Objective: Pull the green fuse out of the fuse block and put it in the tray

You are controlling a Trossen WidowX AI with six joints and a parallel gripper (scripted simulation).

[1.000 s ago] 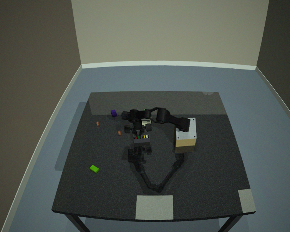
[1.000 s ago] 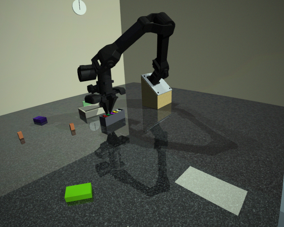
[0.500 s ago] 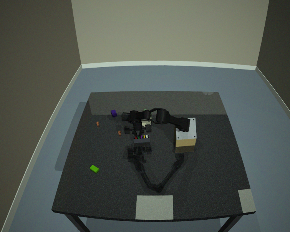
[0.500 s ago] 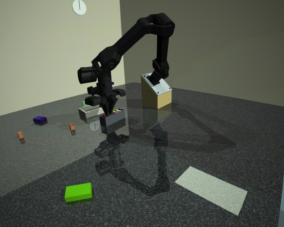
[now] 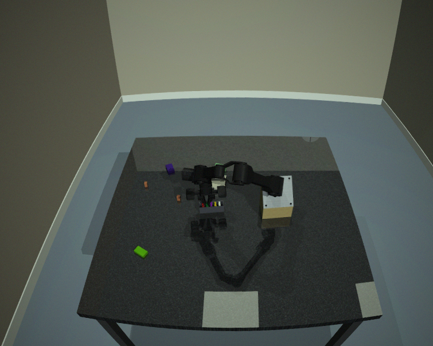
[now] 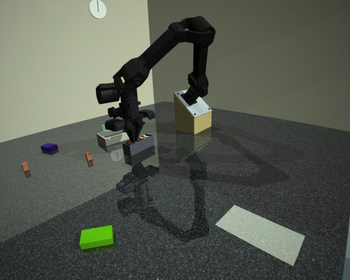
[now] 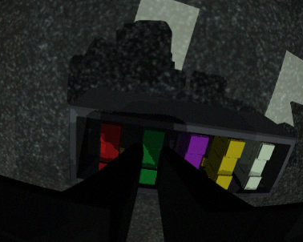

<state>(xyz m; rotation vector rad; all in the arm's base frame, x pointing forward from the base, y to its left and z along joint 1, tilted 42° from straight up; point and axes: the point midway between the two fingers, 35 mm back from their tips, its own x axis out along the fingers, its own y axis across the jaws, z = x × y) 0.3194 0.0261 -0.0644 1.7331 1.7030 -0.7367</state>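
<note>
The green fuse lies 10 mm below my gripper tip. From my gripper tip the other things lie so: pale green block (90 mm behind, 300 mm to the right, 20 mm below); tray (40 mm behind, 180 mm to the right, 30 mm below).
</note>
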